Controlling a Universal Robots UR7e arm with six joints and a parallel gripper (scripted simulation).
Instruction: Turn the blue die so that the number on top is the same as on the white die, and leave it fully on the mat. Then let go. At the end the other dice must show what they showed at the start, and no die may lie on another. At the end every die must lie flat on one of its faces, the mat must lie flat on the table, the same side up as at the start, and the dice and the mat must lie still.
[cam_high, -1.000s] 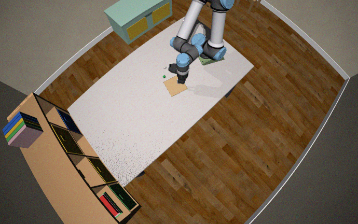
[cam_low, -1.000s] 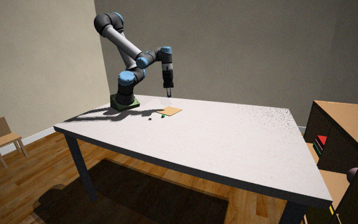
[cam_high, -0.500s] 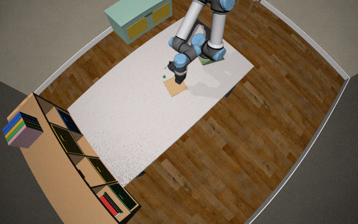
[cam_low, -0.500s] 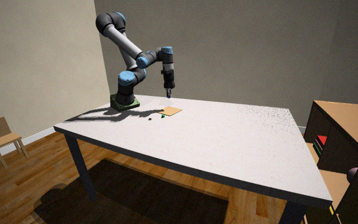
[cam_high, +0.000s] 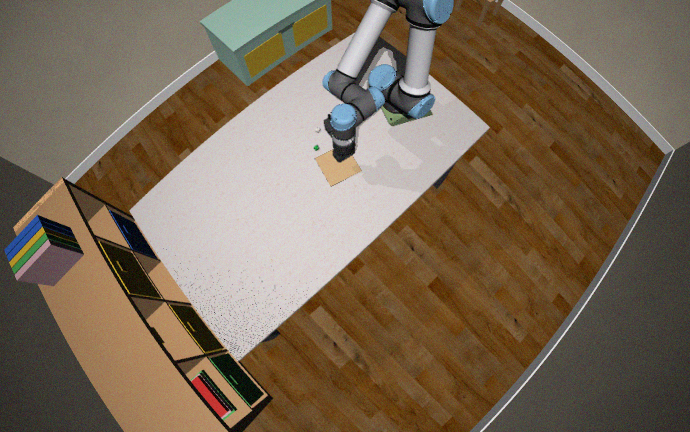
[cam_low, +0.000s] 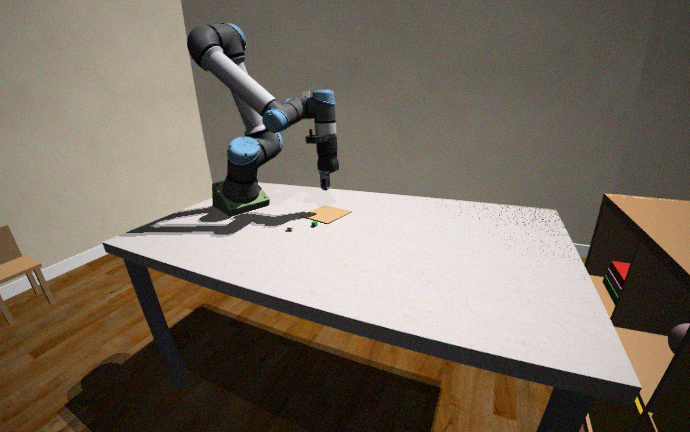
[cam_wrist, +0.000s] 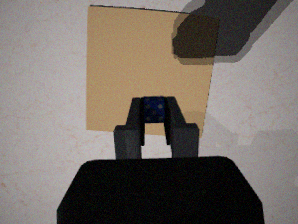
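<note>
Right now my hand is 1 cm to the left of the tan mat and 12 cm above it. The rest, counted from my hand: green die: 1 cm ahead, 13 cm to the right, 11 cm below; blue die: 1 cm below; white die: 5 cm behind, 19 cm to the right, 11 cm below.
</note>
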